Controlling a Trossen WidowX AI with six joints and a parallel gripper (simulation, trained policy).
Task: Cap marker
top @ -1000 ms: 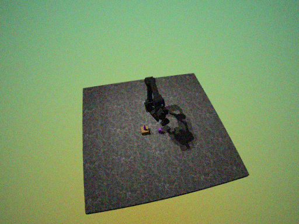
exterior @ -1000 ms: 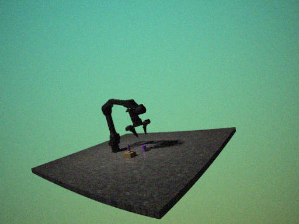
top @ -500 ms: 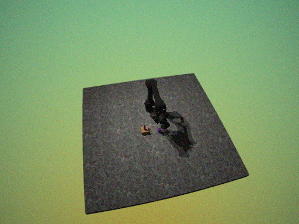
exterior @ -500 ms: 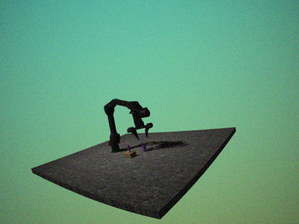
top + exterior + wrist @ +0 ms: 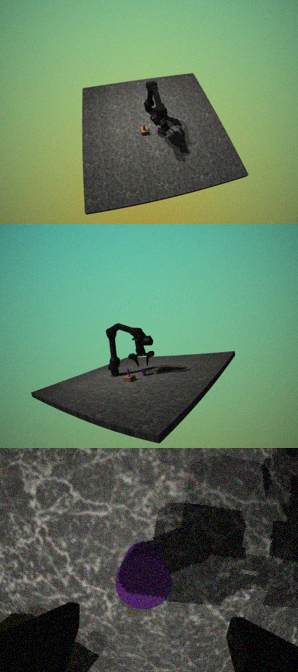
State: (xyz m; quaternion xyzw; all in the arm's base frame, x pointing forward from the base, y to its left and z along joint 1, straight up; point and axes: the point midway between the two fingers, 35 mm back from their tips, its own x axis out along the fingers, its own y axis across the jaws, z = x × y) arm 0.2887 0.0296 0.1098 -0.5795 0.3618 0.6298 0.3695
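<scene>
Right now the purple cap is 5 cm below my gripper tip and 1 cm behind it. The rest, counted from my gripper tip: holder block (13 cm to the right, 6 cm below, 4 cm behind).
</scene>
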